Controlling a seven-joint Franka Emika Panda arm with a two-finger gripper.
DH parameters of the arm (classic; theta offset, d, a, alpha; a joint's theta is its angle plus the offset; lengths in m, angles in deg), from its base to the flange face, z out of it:
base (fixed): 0 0 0 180
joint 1: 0 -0.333 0 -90
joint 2: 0 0 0 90
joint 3: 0 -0.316 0.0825 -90
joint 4: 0 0 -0.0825 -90
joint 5: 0 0.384 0 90
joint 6: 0 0 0.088 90
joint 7: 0 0.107 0 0
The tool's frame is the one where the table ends.
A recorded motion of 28 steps. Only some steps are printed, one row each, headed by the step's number.
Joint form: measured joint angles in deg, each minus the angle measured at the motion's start. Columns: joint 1, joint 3, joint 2, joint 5, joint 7, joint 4, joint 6.
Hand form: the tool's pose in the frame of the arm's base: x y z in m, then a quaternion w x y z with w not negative. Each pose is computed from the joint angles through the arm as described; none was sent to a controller.
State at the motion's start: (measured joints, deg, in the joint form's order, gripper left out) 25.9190 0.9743 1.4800 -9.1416 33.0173 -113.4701 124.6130
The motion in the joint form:
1: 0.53 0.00 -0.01 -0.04 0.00 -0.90 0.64
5: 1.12 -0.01 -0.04 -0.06 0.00 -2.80 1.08
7: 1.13 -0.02 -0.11 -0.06 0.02 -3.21 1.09
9: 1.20 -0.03 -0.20 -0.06 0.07 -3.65 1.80
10: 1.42 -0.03 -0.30 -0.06 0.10 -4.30 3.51
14: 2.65 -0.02 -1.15 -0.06 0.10 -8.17 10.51
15: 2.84 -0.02 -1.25 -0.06 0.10 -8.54 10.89
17: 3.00 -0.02 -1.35 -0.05 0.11 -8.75 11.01
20: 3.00 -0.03 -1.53 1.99 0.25 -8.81 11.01
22: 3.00 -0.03 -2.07 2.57 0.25 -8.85 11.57
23: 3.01 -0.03 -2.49 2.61 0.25 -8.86 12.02
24: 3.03 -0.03 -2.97 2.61 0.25 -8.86 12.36
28: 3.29 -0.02 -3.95 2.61 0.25 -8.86 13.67
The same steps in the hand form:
1: 0.5026 -0.2674 0.4923 0.06442 0.87591 -0.46521 0.11053
5: 0.4957 -0.2701 0.4765 0.06488 0.87543 -0.46898 0.09729
7: 0.4947 -0.2696 0.4723 0.06488 0.87583 -0.46907 0.09322
9: 0.4945 -0.2698 0.4690 0.06439 0.87563 -0.46919 0.09476
10: 0.4945 -0.2715 0.4656 0.06331 0.87466 -0.46943 0.10292
14: 0.4886 -0.2791 0.4377 0.05918 0.87114 -0.47200 0.12178
15: 0.4872 -0.2803 0.4343 0.05905 0.87068 -0.47310 0.12089
17: 0.4860 -0.2814 0.4318 0.05902 0.87024 -0.47434 0.11917
20: 0.4863 -0.2810 0.4295 0.04504 0.86521 -0.48551 0.11691
22: 0.4878 -0.2815 0.4249 0.04084 0.86405 -0.48800 0.11664
23: 0.4890 -0.2821 0.4215 0.04035 0.86407 -0.48797 0.11680
24: 0.4900 -0.2828 0.4174 0.04021 0.86427 -0.48792 0.11557
28: 0.4917 -0.2864 0.4102 0.03980 0.86329 -0.48903 0.11831

